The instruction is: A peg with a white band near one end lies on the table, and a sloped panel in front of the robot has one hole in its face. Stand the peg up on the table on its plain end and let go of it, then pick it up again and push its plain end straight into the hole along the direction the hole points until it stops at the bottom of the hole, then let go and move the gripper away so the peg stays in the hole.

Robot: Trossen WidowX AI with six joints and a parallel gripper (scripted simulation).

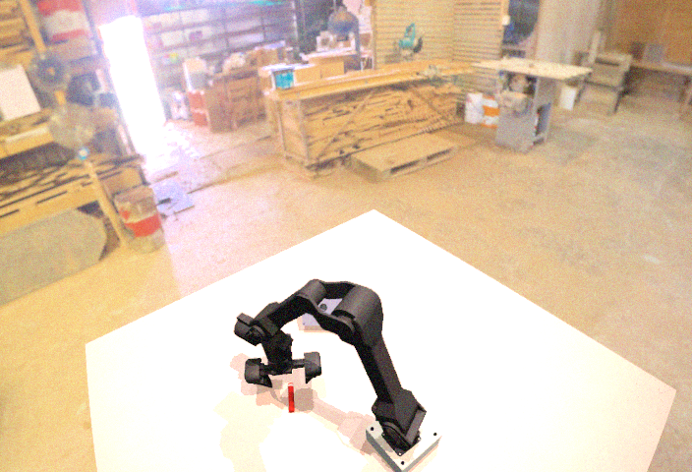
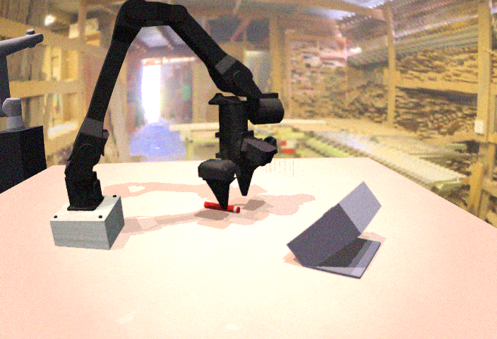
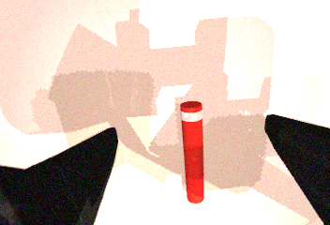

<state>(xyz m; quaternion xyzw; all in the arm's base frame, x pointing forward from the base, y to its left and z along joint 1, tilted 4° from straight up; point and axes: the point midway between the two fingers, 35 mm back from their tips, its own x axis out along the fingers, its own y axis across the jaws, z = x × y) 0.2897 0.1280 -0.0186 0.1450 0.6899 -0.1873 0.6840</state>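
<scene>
The red peg lies 20 mm below my gripper tip and 10 mm behind it. Round my gripper tip: grey sloped panel (210 mm to the right, 160 mm ahead, 30 mm above).
</scene>
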